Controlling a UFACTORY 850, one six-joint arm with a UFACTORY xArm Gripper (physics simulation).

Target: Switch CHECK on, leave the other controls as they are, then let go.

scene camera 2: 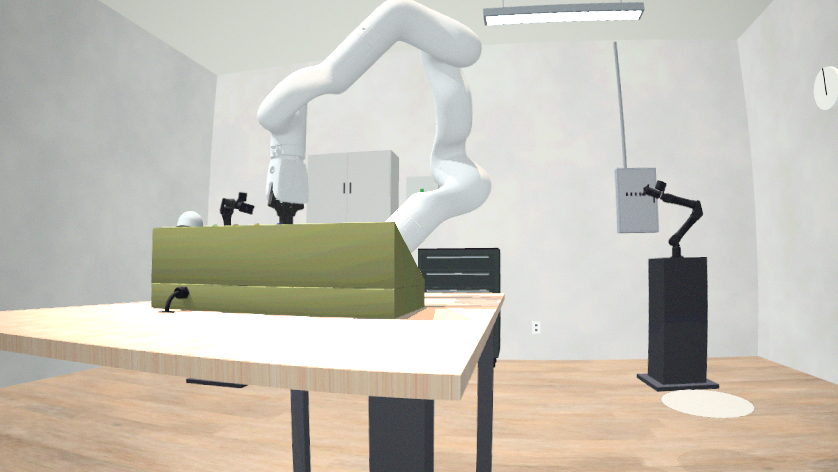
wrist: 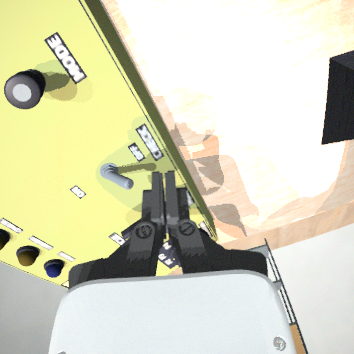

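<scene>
The CHECK toggle is a short grey lever on the yellow-green console. In the wrist view its tip lies to the lower right of its base, leaning away from the ON label and more to the side of the OFF label. The CHECK label is near the console's edge. My gripper is shut and empty. Its fingertips are over the console's edge strip, right of the lever, with a gap seen between them. In the scene view the console hides the lever.
The MODE knob stands at upper left. A brown button and a blue button are at lower left. Controls under my fingers are partly hidden. A white dome and a small black arm show behind the console's top, above the table.
</scene>
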